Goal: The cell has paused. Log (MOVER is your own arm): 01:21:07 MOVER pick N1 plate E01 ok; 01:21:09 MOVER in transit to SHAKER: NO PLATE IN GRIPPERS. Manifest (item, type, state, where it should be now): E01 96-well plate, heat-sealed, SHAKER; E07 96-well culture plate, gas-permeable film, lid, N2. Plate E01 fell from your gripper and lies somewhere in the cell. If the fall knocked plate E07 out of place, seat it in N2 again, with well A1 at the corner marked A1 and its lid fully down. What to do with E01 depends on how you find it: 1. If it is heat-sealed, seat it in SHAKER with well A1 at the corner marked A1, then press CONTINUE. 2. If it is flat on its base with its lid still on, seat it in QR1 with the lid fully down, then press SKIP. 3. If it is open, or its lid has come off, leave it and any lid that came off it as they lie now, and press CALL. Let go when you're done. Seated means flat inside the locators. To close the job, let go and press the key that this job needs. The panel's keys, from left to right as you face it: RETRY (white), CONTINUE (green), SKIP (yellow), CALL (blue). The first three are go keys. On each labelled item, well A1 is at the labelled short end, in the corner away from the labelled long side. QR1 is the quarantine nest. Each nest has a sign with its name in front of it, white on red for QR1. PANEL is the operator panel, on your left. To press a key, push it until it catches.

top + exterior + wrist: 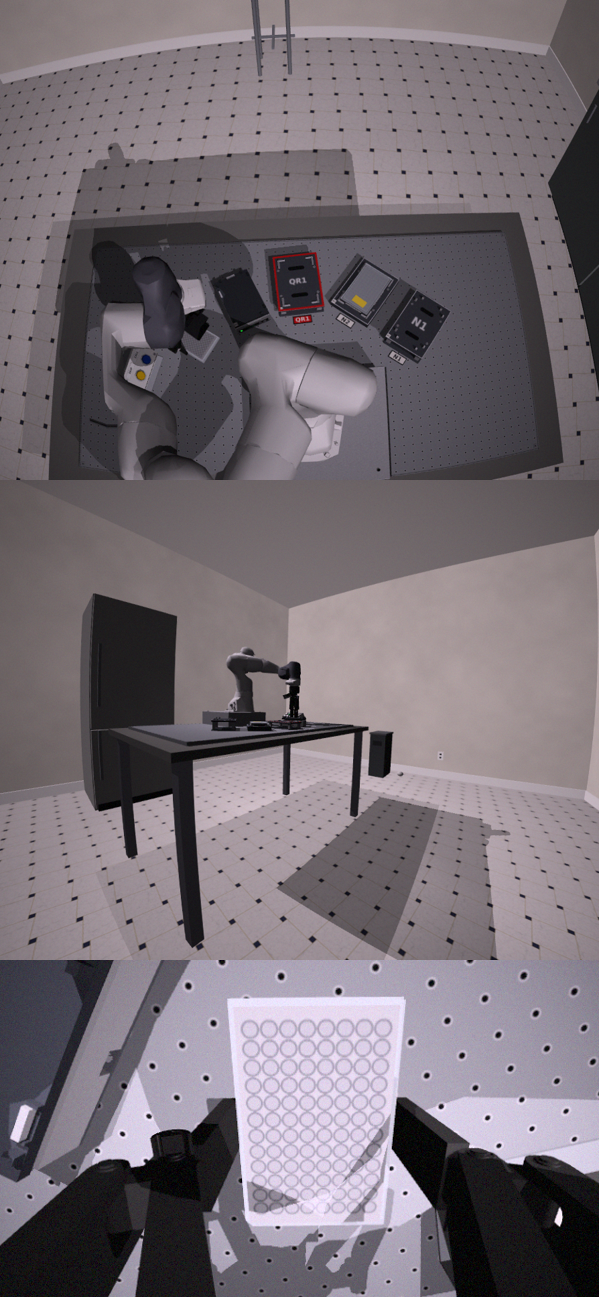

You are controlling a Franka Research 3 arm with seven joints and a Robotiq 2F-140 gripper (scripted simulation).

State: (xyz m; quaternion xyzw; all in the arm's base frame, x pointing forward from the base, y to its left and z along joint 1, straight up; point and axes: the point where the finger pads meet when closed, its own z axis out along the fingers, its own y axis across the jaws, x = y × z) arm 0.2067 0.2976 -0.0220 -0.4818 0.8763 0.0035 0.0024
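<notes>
The blue key lies 70 mm behind my hand and 130 mm to the left of it. Also, from my hand: plate E01: 20 mm below; yellow key: 120 mm behind, 140 mm to the left; green continue key: 170 mm behind, 160 mm to the left.
</notes>
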